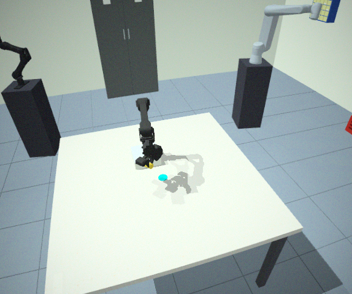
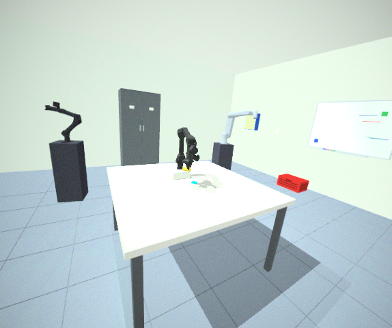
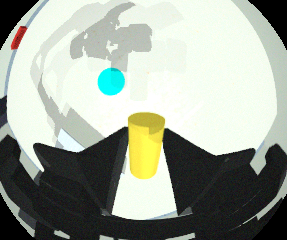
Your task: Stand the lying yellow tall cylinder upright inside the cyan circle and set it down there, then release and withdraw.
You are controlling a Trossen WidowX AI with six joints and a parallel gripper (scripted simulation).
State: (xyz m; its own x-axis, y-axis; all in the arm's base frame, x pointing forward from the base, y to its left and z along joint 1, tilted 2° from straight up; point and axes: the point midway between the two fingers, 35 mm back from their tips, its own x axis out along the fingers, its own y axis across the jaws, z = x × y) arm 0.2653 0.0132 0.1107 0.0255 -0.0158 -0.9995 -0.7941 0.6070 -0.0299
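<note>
My gripper tip is now 10 mm past the yellow cylinder and 20 mm to the left of it. The rest, counted from my gripper tip: cyan circle 30 mm behind, 70 mm to the left, 140 mm below.
</note>
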